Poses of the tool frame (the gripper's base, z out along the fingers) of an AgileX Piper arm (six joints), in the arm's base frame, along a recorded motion.
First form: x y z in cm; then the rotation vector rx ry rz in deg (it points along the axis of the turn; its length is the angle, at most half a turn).
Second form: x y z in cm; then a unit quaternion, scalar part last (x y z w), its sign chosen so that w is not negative. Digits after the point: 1 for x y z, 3 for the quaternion.
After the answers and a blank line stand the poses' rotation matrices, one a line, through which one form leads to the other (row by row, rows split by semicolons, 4 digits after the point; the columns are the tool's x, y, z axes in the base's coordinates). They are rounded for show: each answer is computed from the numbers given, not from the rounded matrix.
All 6 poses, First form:
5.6 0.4 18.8 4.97 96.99 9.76
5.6 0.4 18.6 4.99 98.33 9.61
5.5 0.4 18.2 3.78 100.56 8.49
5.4 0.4 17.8 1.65 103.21 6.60
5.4 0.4 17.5 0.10 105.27 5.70
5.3 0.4 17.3 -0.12 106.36 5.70
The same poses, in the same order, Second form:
5.6 0.4 18.8 0.038 0.748 0.075 0.659
5.6 0.4 18.6 0.038 0.755 0.074 0.650
5.5 0.4 18.2 0.029 0.768 0.065 0.636
5.4 0.4 17.8 0.013 0.783 0.050 0.620
5.4 0.4 17.5 0.001 0.794 0.043 0.606
5.3 0.4 17.3 -0.001 0.800 0.043 0.598

-0.1294 -0.0418 0.9907; 0.1564 0.9857 0.0620; -0.9792 0.1630 -0.1210
-0.1522 -0.0381 0.9876; 0.1539 0.9862 0.0617; -0.9763 0.1614 -0.1442
-0.1889 -0.0382 0.9812; 0.1269 0.9899 0.0629; -0.9738 0.1364 -0.1822
-0.2320 -0.0424 0.9718; 0.0817 0.9947 0.0629; -0.9693 0.0940 -0.2273
-0.2660 -0.0509 0.9626; 0.0533 0.9963 0.0674; -0.9625 0.0693 -0.2623
-0.2842 -0.0528 0.9573; 0.0499 0.9963 0.0697; -0.9575 0.0675 -0.2805

